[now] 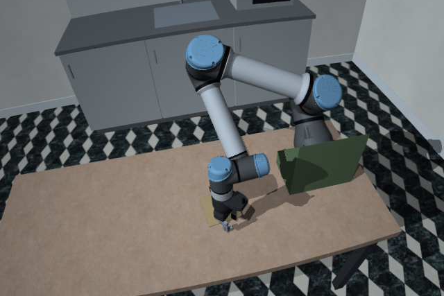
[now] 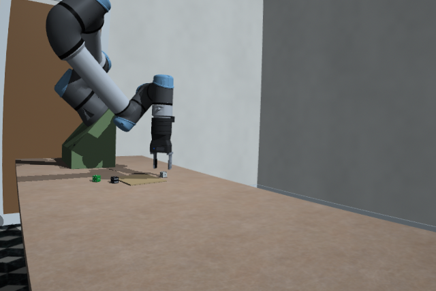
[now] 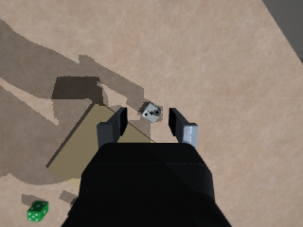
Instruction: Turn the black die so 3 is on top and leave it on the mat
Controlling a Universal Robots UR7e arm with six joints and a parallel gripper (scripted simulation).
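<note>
Right now my hand is 40 mm above the white die. Also, from my hand: green die (240 mm to the right, 40 mm below, 20 mm behind); tan mat (100 mm to the right, 50 mm below, 10 mm ahead); black die (200 mm to the right, 40 mm below, 20 mm ahead).
</note>
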